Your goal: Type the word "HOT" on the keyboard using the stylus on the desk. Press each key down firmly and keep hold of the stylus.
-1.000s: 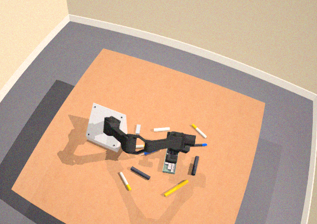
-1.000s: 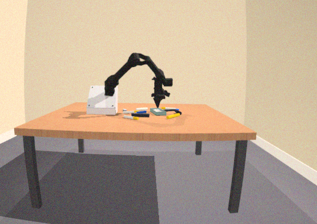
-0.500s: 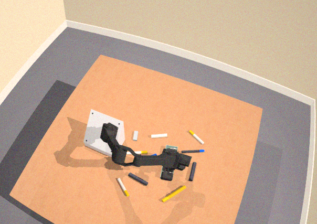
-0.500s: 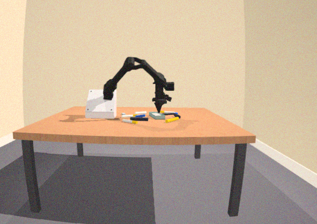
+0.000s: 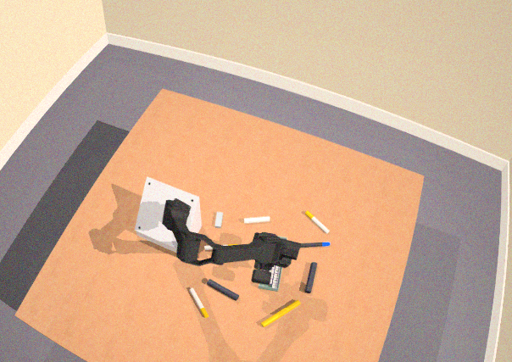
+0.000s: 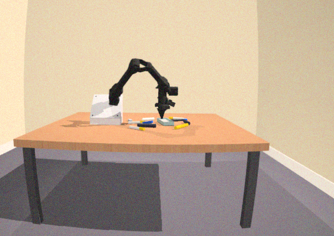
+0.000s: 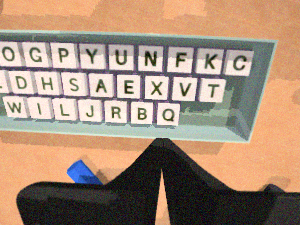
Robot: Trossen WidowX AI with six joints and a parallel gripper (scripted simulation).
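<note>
Now: gripper tip 120 mm past the blue stylus and 30 mm above it. Also, from my gripper tip: white bar: 190 mm to the left, 110 mm behind, 30 mm below; then blue-tipped dark pen: 200 mm to the left, 140 mm ahead, 30 mm below; then yellow bar: 130 mm ahead, 120 mm to the right, 30 mm below.
</note>
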